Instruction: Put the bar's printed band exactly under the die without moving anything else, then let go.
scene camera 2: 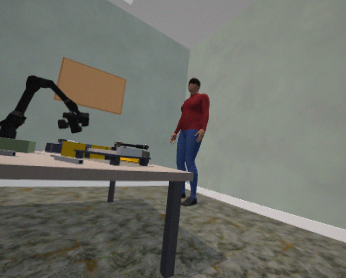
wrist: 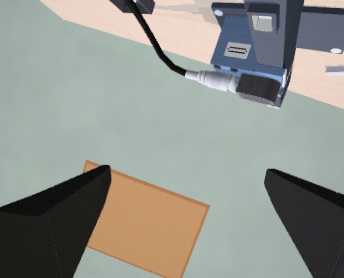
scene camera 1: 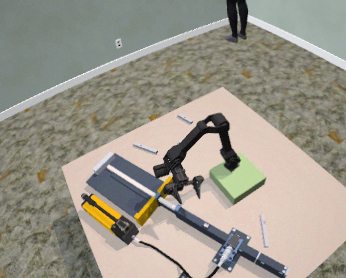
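Seen in the pictures: gripper, fingertip midpoint: (wrist: 188,174) (scene camera 1: 190,201); arm's base, link origin: (scene camera 2: 6,138) (scene camera 1: 231,165).
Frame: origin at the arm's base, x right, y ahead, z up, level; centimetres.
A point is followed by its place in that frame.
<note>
A long pale bar (scene camera 1: 132,181) @(x 28.3, y 46.5, z -0.1 cm) lies along the dark tray and runs through the yellow plate towards a dark rail (scene camera 1: 197,218) @(x -11.3, y 34.0, z 0.3 cm). A blue piece (scene camera 1: 178,208) @(x -1.9, y 37.9, z 2.0 cm) is at the rail's near end. A thin white line (scene camera 1: 257,257) @(x -43.0, y 26.9, z 0.4 cm) crosses the rail beyond the blue bracket; I cannot tell whether it is the printed band. The likely die, a dark block (scene camera 1: 234,242) @(x -32.2, y 30.7, z 4.8 cm) (wrist: 257,88) @(x -29.4, y 30.4, z 3.6 cm) with a white cable plug, is on the blue bracket (scene camera 1: 221,261) (wrist: 235,34). My gripper (scene camera 1: 189,198) @(x -8.5, y 34.6, z 14.4 cm) (scene camera 2: 68,128) (wrist: 188,174) @(x -8.5, y 34.6, z 14.4 cm) is open and empty, above the rail's near end, apart from the bar and die.
The dark tray (scene camera 1: 102,183) @(x 40.2, y 60.3, z -2.2 cm) has a yellow end plate (scene camera 1: 145,212) @(x 7.9, y 51.3, z 0.4 cm) (scene camera 2: 74,149) @(x 16.9, y 32.7, z -2.2 cm). A yellow and black device (scene camera 1: 102,212) @(x 19.0, y 68.7, z 5.3 cm) lies beside it, with a black cable (scene camera 1: 165,254) @(x -13.3, y 55.8, z -6.0 cm) (wrist: 155,47) @(x -34.5, y 50.0, z 0.2 cm). A green block (scene camera 1: 237,177) @(x -7.7, y 3.3, z 0.0 cm) (scene camera 2: 17,145) @(x 5.5, y 5.8, z -3.4 cm) is under the arm's base. Small grey strips (scene camera 1: 145,148) @(x 47.4, y 26.4, z -5.4 cm) (scene camera 1: 264,230) @(x -35.7, y 12.6, z -6.1 cm) lie on the table.
</note>
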